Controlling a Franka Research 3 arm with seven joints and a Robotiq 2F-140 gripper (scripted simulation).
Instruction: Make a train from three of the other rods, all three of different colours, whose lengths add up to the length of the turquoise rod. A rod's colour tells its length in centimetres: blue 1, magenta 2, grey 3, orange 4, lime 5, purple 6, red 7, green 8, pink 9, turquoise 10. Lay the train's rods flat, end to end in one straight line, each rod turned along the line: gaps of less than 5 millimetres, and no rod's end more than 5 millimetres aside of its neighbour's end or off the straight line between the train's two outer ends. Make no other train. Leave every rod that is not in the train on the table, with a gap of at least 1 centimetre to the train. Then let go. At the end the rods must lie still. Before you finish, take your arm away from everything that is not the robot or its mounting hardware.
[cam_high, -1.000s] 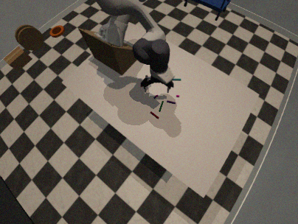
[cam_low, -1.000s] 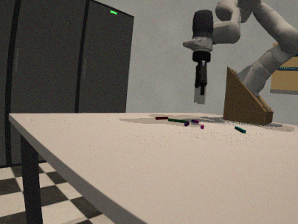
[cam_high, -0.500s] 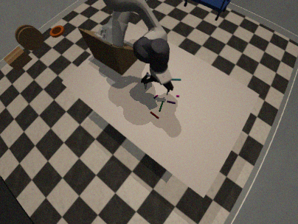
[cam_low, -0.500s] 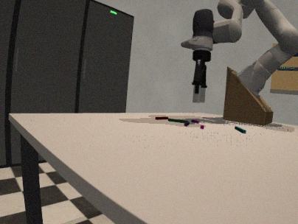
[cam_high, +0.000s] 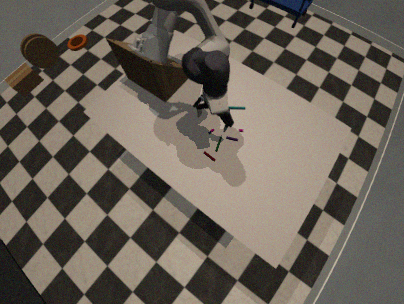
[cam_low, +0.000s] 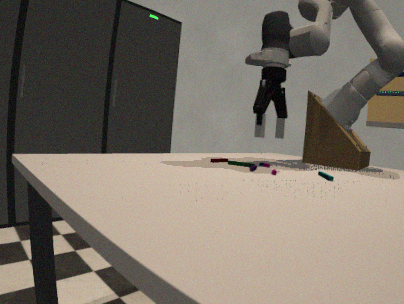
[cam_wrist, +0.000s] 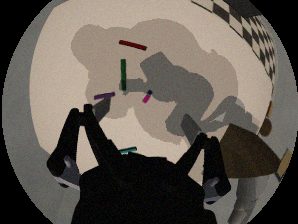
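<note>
The blue rod lies 9 cm below my hand and 2 cm to the right of it. Also, from my hand: purple rod 11 cm ahead, 9 cm below, 3 cm to the left; red rod 12 cm to the right, 9 cm below, 9 cm ahead; green rod 9 cm below, 8 cm ahead, 4 cm to the right.
</note>
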